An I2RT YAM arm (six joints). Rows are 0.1 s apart.
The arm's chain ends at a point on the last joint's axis. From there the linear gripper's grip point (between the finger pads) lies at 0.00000 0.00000 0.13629 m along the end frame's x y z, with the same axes.
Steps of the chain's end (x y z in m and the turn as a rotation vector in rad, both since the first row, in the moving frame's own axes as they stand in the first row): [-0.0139 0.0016 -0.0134 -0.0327 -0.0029 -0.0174]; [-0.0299 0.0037 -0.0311 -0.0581 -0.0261 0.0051]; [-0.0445 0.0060 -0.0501 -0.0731 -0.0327 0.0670]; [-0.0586 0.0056 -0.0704 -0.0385 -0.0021 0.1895]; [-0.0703 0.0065 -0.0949 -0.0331 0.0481 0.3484]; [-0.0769 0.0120 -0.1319 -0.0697 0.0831 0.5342]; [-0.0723 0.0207 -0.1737 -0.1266 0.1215 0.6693]
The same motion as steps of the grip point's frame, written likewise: [-0.0143 0.0061 -0.0135 -0.0327 -0.0029 -0.0174]; [-0.0335 0.0116 -0.0314 -0.0581 -0.0261 0.0051]; [-0.0493 0.0158 -0.0505 -0.0731 -0.0327 0.0670]; [-0.0594 0.0108 -0.0705 -0.0385 -0.0021 0.1895]; [-0.0647 0.0120 -0.0951 -0.0331 0.0481 0.3484]; [-0.0686 0.0240 -0.1327 -0.0697 0.0831 0.5342]; [-0.0626 0.0419 -0.1757 -0.1266 0.1215 0.6693]
